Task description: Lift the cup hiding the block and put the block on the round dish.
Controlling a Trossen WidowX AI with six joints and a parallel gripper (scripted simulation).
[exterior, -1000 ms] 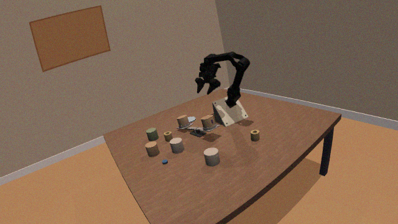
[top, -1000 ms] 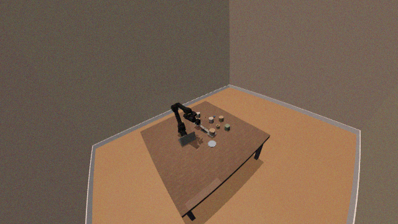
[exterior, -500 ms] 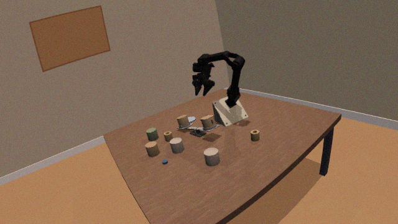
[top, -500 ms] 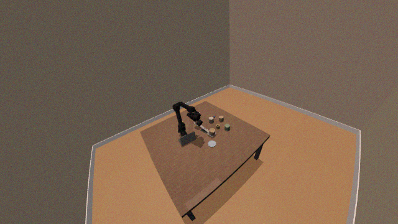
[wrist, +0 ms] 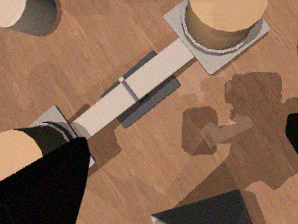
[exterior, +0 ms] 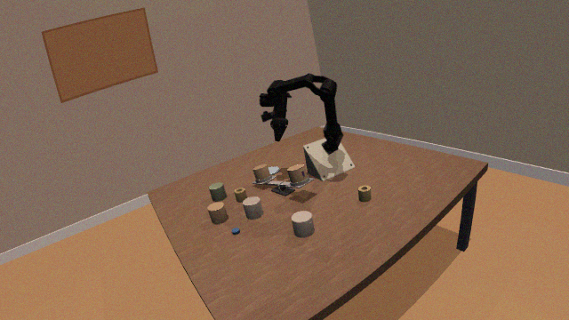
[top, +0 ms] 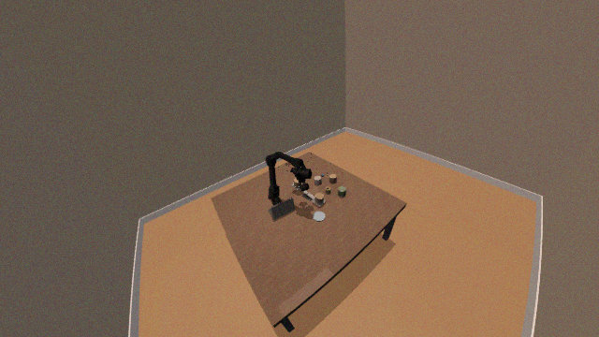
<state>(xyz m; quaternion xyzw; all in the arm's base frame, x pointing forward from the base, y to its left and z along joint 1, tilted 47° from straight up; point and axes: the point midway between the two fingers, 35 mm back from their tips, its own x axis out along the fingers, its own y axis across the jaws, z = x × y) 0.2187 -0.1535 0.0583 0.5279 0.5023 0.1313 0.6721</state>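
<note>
My gripper tip is 160 mm above the green block, 80 mm short of it and 60 mm to the left of it. Round my gripper tip: round dish: 200 mm below, 180 mm to the right, 20 mm behind; then balance: 180 mm below, 70 mm to the left, 60 mm ahead; then balance beam: 170 mm below, 70 mm to the left, 60 mm ahead.
</note>
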